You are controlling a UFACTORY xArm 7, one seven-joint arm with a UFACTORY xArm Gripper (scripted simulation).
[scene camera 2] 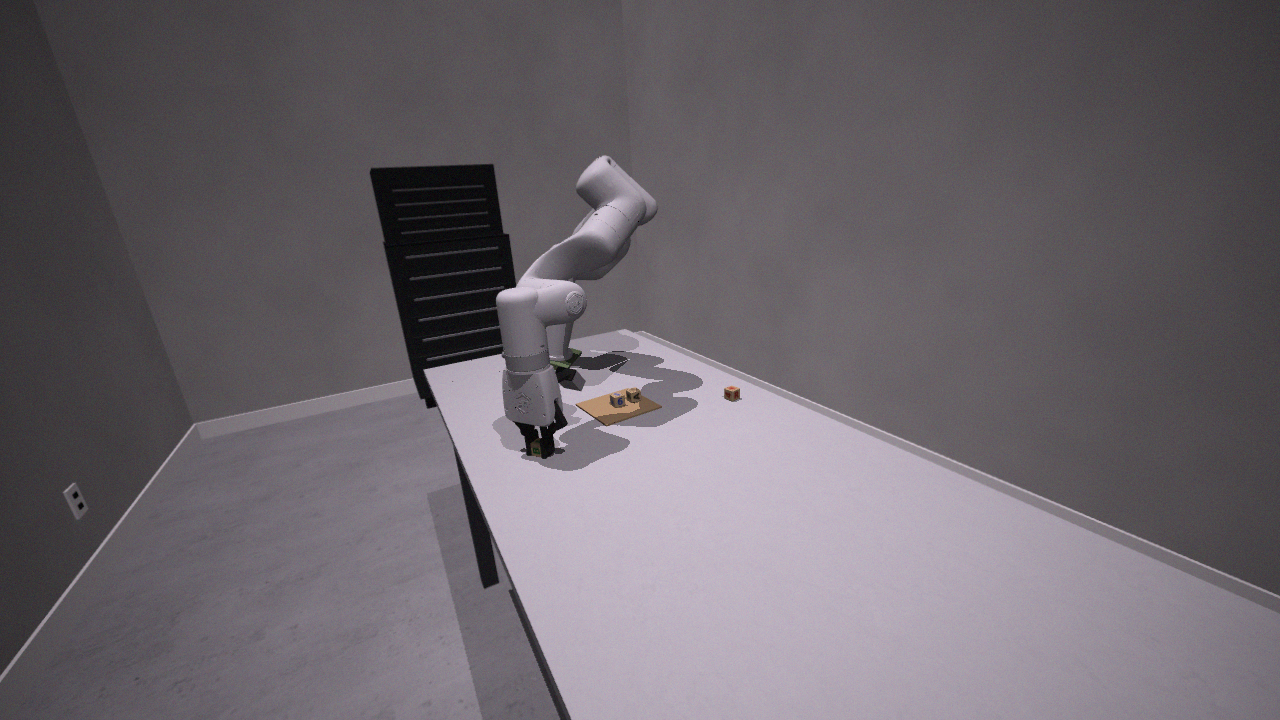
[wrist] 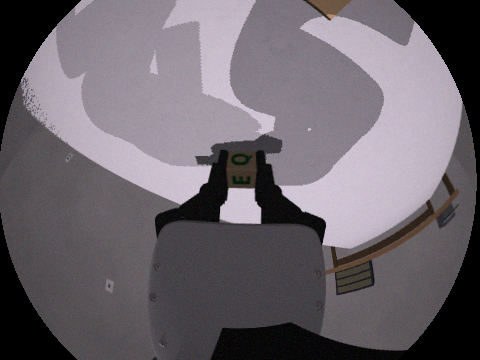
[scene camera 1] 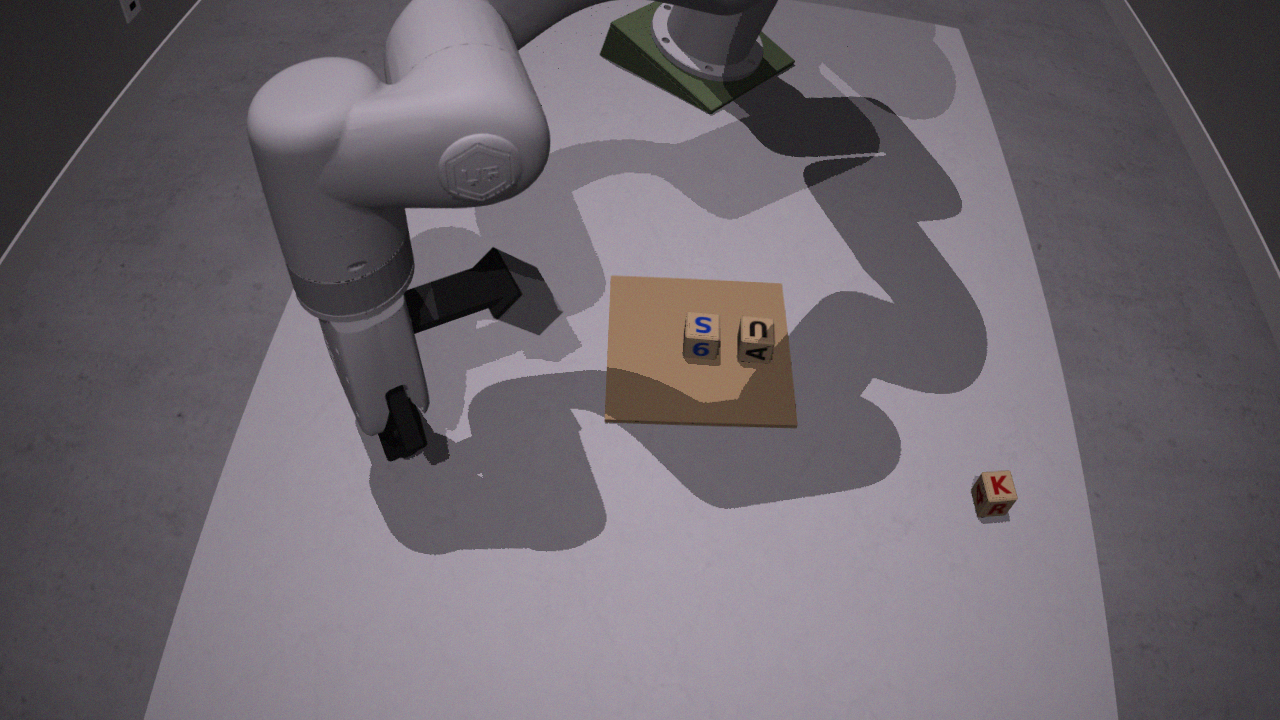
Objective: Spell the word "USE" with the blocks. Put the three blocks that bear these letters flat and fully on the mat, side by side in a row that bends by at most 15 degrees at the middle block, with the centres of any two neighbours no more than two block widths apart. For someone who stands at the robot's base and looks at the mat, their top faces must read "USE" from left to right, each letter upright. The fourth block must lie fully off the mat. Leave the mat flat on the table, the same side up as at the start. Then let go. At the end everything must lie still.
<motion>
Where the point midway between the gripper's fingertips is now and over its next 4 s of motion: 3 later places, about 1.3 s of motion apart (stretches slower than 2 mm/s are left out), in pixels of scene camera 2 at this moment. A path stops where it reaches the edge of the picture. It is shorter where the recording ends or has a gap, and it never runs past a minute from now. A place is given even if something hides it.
My gripper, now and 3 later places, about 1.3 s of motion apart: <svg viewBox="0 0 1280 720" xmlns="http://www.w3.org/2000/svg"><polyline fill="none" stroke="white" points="541,453 534,403 557,381 583,370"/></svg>
</motion>
